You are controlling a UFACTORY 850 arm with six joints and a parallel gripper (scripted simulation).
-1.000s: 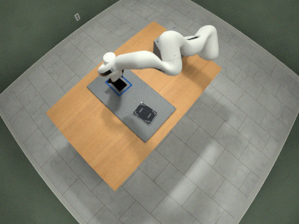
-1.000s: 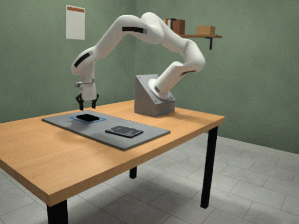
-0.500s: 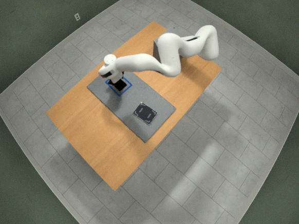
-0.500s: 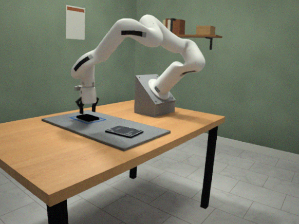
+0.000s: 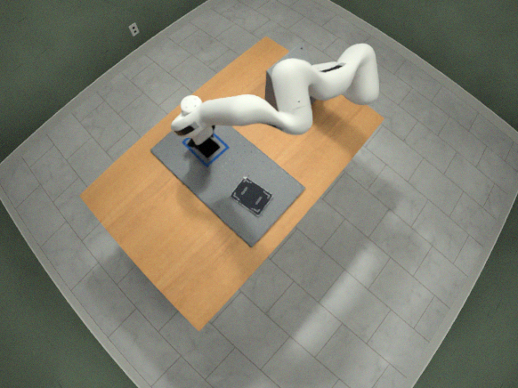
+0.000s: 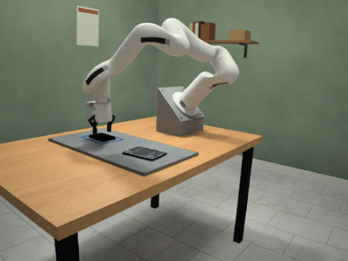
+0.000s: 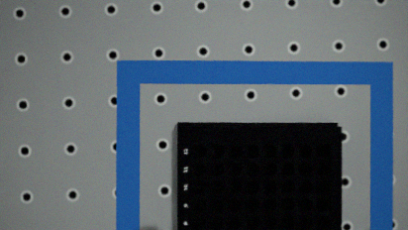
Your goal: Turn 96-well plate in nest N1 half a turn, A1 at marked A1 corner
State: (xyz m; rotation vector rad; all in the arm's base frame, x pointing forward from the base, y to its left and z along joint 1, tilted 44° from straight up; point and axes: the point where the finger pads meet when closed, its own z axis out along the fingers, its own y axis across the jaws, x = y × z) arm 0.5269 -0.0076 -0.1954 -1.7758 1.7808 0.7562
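Now: the 96-well plate 3 cm below my hand. Also, from my hand: plate nest N1: 35 cm to the left, 3 cm below, 3 cm ahead.
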